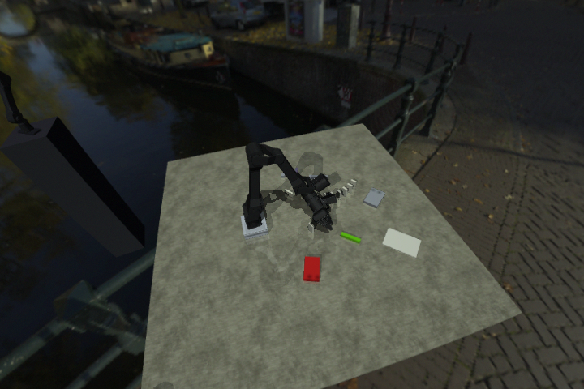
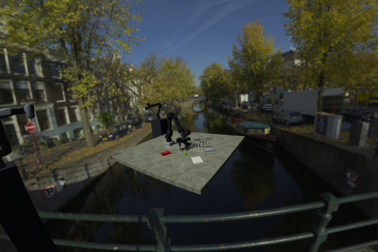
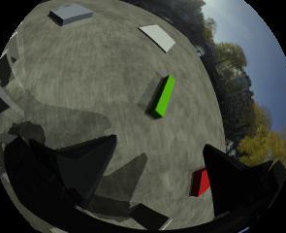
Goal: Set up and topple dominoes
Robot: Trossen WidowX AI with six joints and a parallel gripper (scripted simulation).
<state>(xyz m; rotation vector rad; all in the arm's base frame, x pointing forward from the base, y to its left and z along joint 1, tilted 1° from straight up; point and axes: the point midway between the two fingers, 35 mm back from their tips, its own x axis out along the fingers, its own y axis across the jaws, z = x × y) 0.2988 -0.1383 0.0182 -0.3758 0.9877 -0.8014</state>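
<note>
Now: the green stick 60 mm to the right of my gripper tip, 60 mm ahead of it and 30 mm below it. Round my gripper tip: white sheet: 240 mm ahead, 170 mm to the right, 30 mm below; then grey flat pad: 280 mm ahead, 90 mm to the left, 30 mm below; then red block: 160 mm behind, 130 mm to the right, 30 mm below.
</note>
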